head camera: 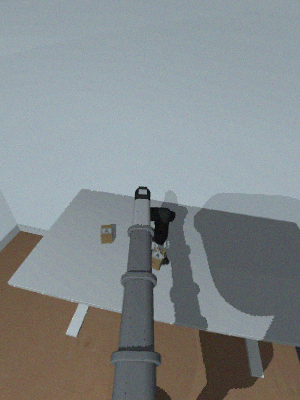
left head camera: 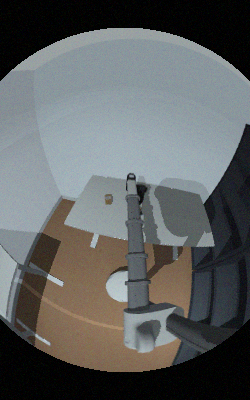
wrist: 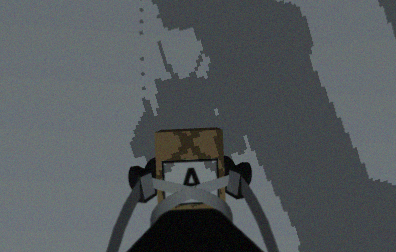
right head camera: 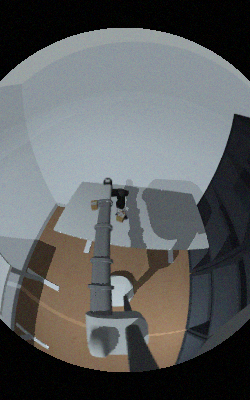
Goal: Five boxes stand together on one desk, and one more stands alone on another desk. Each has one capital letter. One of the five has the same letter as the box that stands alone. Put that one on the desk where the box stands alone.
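Where they show: gripper, fingertip midpoint: point(head camera: 156, 260) point(wrist: 190, 170) point(right head camera: 120, 217); robot's base, origin of the base link: point(left head camera: 122, 285) point(right head camera: 116, 289).
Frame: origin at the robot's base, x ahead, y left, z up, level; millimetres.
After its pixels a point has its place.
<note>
My gripper point(head camera: 159, 254) point(right head camera: 121, 214) {x 673, y -88, z 699 mm} point(wrist: 190, 170) {x 673, y -88, z 699 mm} is shut on a brown box point(head camera: 156, 263) {x 628, y -81, z 741 mm} point(right head camera: 120, 218) {x 631, y -84, z 738 mm} point(wrist: 189, 144) {x 702, y -102, z 743 mm} with a capital A on its white label. The wrist view shows a fingertip at each side of it. The box is over the pale desk point(head camera: 55, 267) {x 614, y 398, z 693 mm} point(left head camera: 80, 216) {x 610, y 426, z 693 mm} point(right head camera: 70, 220) {x 635, y 408, z 693 mm}; whether it touches the top I cannot tell. The box that stands alone point(head camera: 107, 235) {x 786, y 173, z 743 mm} point(left head camera: 108, 199) {x 787, y 171, z 746 mm} point(right head camera: 94, 204) {x 795, y 170, z 746 mm} is on the same desk, left of the held box; its label looks like an A. In the left head camera view the arm mostly hides the held box. The group on the other desk does not show.
My telescoping arm point(head camera: 138, 300) {x 282, y -1, z 1119 mm} point(left head camera: 135, 242) {x 237, y 2, z 1119 mm} point(right head camera: 102, 245) {x 242, y -8, z 1119 mm} reaches out over the desk between the two boxes. A pale wall point(head camera: 150, 100) {x 1225, y -19, z 1323 mm} rises behind the desk. A dark structure point(left head camera: 202, 285) {x -248, y -1182, z 49 mm} point(right head camera: 197, 290) {x -254, y -1103, z 49 mm} stands at the right. A round white shape point(left head camera: 116, 286) {x -6, y 79, z 187 mm} is low in front of the desk.
</note>
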